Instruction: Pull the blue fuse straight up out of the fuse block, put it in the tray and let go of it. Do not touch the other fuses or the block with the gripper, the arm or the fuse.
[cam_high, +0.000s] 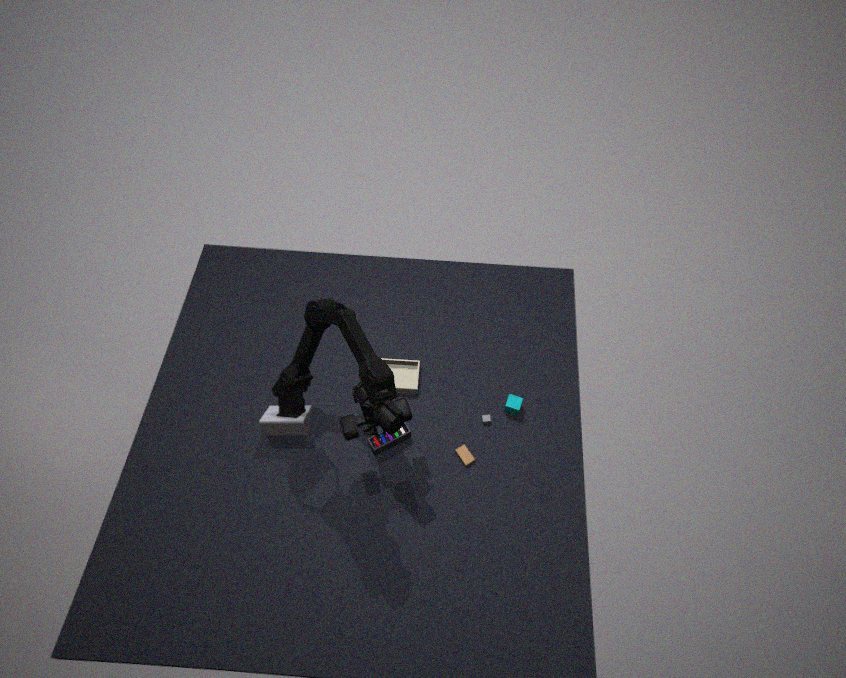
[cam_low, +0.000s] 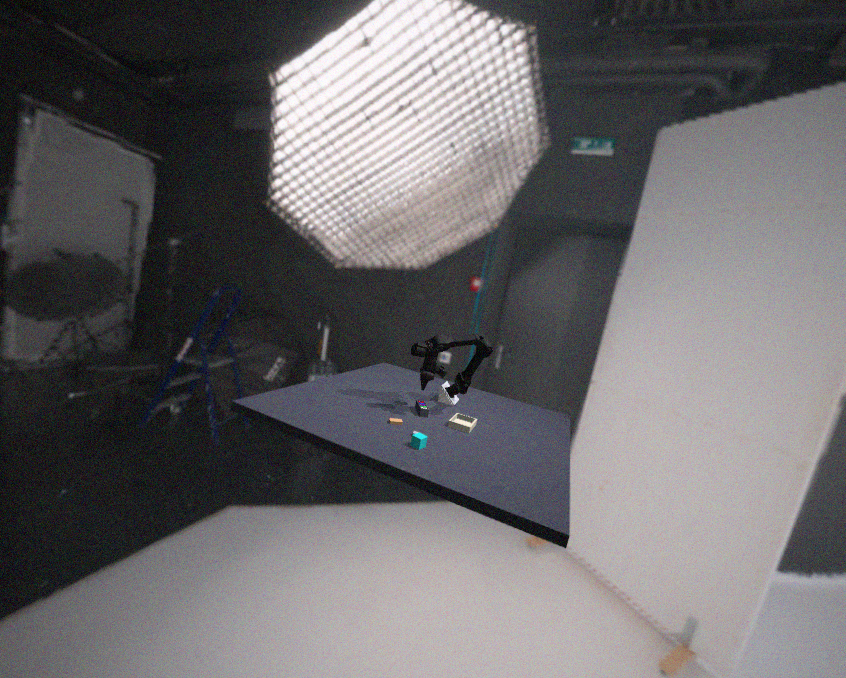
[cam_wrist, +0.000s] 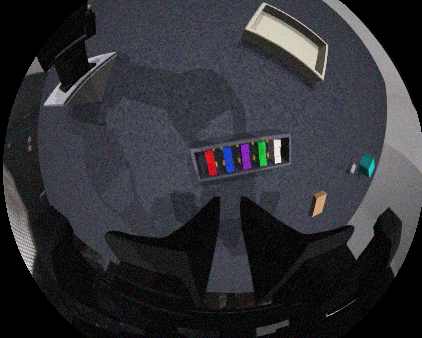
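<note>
Now: gripper tip 80 mm above the blue fuse and 10 mm to the right of it. Also, from my gripper tip: flat block (240 mm ahead, 100 mm below, 10 mm to the left); tray (230 mm to the left, 100 mm below); small grey cube (290 mm ahead, 140 mm to the left, 100 mm below).
</note>
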